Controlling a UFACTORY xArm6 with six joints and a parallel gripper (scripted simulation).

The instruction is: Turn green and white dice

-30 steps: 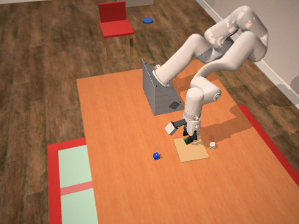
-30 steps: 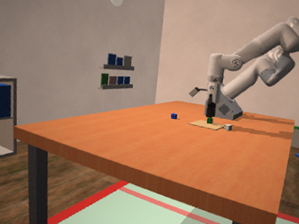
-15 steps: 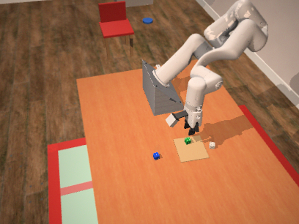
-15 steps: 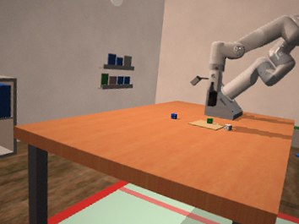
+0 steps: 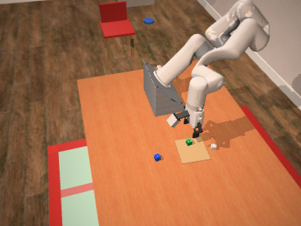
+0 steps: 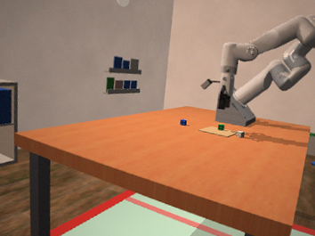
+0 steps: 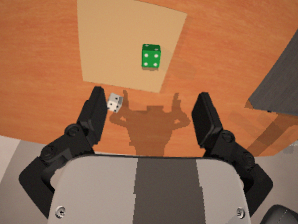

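Now: hand 10 cm to the right of the white die, 10 cm above it and 7 cm short of it. From my hand the other things lie so: tan mat (11 cm below, 4 cm ahead); then green die (10 cm below); then blue die (18 cm to the right, 10 cm below, 2 cm ahead).
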